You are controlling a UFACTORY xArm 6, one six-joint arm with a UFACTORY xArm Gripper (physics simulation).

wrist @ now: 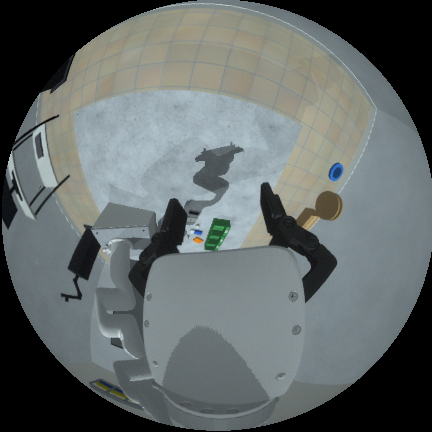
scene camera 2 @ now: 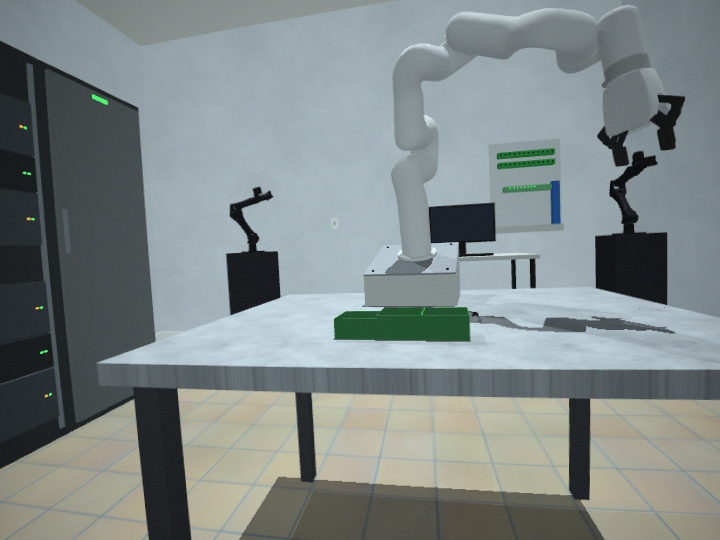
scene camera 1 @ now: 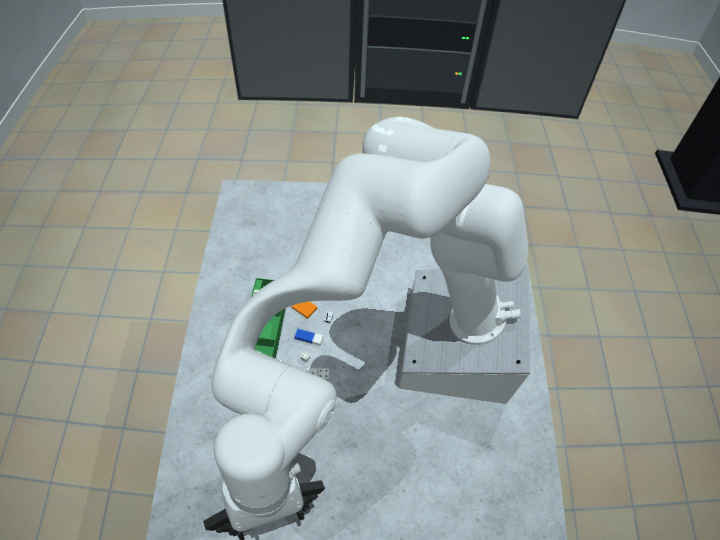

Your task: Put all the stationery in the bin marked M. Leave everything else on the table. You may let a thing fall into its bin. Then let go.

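Pixels of known places: gripper, fingertip midpoint: (wrist: 219, 199) (scene camera 2: 644, 158) (scene camera 1: 269, 521); arm's base, origin of the base link: (wrist: 120, 244) (scene camera 2: 417, 254) (scene camera 1: 478, 319).
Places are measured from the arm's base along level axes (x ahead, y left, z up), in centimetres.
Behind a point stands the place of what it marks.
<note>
A green bin row with compartments (scene camera 1: 266, 350) {x 47.8, y 4.4, z -13.9 cm} (scene camera 2: 422, 328) {x 53.6, y 3.0, z -12.3 cm} (wrist: 222, 221) {x 50.2, y 11.4, z -12.8 cm} stands on the table, partly hidden by the arm in scene camera 1; no letter M is readable. Beside it lie a flat orange block (scene camera 1: 304, 308) {x 40.0, y -7.8, z -13.6 cm} (wrist: 198, 240) {x 40.6, y -8.3, z -13.5 cm}, a blue-and-white eraser-like block (scene camera 1: 304, 335) {x 39.1, y -0.1, z -13.3 cm} (wrist: 198, 232) {x 39.6, y 0.1, z -13.2 cm}, a small silver-and-dark piece (scene camera 1: 328, 317) {x 33.8, y -5.6, z -13.4 cm}, a small white dotted cube (scene camera 1: 305, 356) {x 38.2, y 5.5, z -12.9 cm} and a grey dotted piece (scene camera 1: 322, 373) {x 33.9, y 9.1, z -13.9 cm}, partly hidden by the arm. My gripper (scene camera 1: 264, 511) {x 37.3, y 47.4, z 18.1 cm} (scene camera 2: 643, 148) {x 37.3, y 47.4, z 18.1 cm} (wrist: 219, 199) {x 37.3, y 47.4, z 18.1 cm} is open and empty, high above the table and well away from these things.
The arm's grey base block (scene camera 1: 459, 380) {x 3.7, y 12.6, z -5.0 cm} (scene camera 2: 411, 289) {x 14.7, y -1.3, z -9.7 cm} (wrist: 125, 217) {x 4.5, y 12.5, z -7.2 cm} stands on the table (scene camera 1: 476, 476) {x -1.6, y 31.2, z -14.6 cm} (scene camera 2: 232, 351) {x 62.1, y -30.3, z -14.6 cm} (wrist: 130, 125) {x 9.5, y 49.6, z -14.6 cm}, across the small things from the bins. Dark cabinets (scene camera 1: 293, 52) (scene camera 2: 95, 232) stand beyond the table.
</note>
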